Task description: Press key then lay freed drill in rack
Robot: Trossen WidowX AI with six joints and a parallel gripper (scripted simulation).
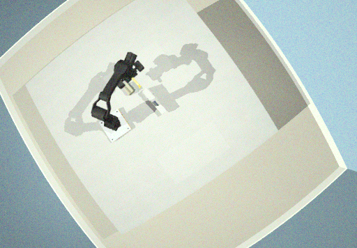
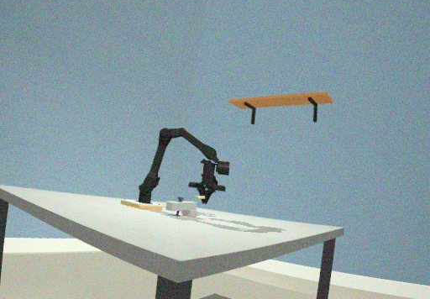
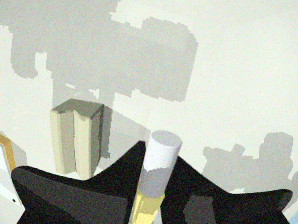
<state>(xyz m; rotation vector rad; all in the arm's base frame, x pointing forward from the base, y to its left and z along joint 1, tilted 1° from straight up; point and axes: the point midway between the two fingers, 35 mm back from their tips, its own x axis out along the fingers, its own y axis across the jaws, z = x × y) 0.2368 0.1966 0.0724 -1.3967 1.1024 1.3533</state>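
My gripper tip is now 60 mm past the beige forked rack, 40 mm to the left of it and 40 mm above it. From my gripper tip the other things lie so: drill 10 mm ahead, 40 mm to the right, 30 mm above; dark key 60 mm ahead, 210 mm to the right, 10 mm below.
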